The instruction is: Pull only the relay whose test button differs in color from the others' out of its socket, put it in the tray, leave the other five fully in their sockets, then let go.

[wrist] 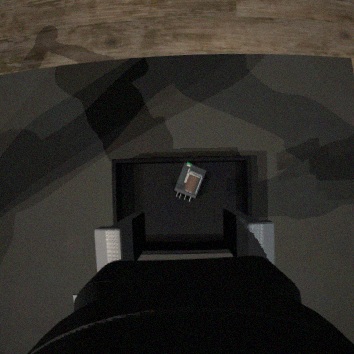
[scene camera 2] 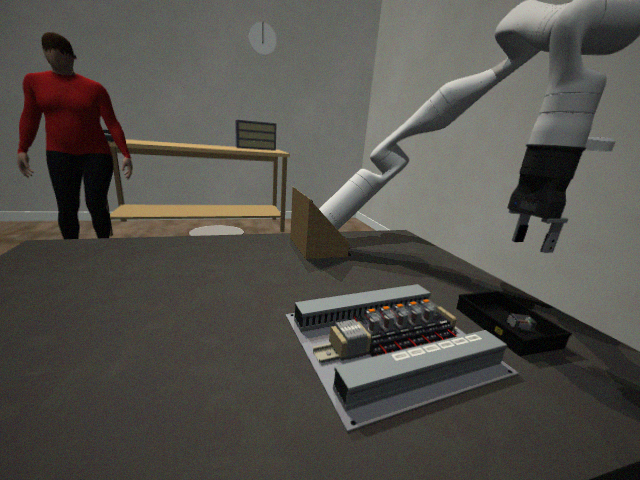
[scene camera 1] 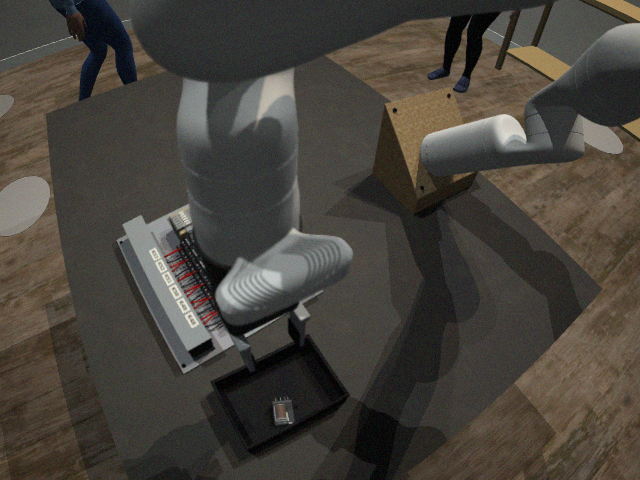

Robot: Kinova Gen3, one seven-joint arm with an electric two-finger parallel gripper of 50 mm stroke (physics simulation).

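Places are measured from the arm's base along level axes (x up, y back, z right), in centimetres.
Pixels of known places: gripper, fingertip midpoint: (wrist: 183, 227) (scene camera 2: 531, 246) (scene camera 1: 272, 351); arm's base at its link origin: (scene camera 2: 326, 221) (scene camera 1: 437, 154).
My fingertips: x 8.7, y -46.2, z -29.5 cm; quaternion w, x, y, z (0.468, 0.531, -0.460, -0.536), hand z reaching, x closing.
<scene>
Ahead of a thing's pixels: the offset from my fingertips to its top centre.
The relay @(dx -15.5, dy -0.5, dz -2.8 cm) (scene camera 1: 282, 411) (scene camera 2: 520, 321) (wrist: 191, 181) with a green test button lies on its side in the black tray @(dx -14.4, dy +0.1, dz +0.0 cm) (scene camera 1: 315, 377) (scene camera 2: 547, 343) (wrist: 150, 190), its pins showing in the wrist view. My gripper (scene camera 1: 277, 356) (scene camera 2: 532, 245) (wrist: 183, 227) is open and empty, high above the tray and apart from the relay. Several relays @(dx -11.0, dy -2.4, dz +25.4 cm) (scene camera 2: 400, 316) with orange buttons stand upright in a row in the black sockets @(dx -14.7, dy -2.1, dz +23.9 cm) (scene camera 2: 413, 333) on the panel in scene camera 2; how deep they sit is too small to tell. The arm hides them in scene camera 1.
Grey wire ducts @(dx -13.6, dy -11.5, dz +25.1 cm) (scene camera 1: 165, 289) (scene camera 2: 423, 366) run along the panel, the near one with white labels. Tan terminal blocks @(dx -13.3, dy -4.8, dz +36.4 cm) (scene camera 2: 351, 338) stand at the row's end. The tray is close beside the panel. A wooden wedge (scene camera 1: 403, 134) (scene camera 2: 315, 232) carries the arm's base. People stand beyond the table.
</scene>
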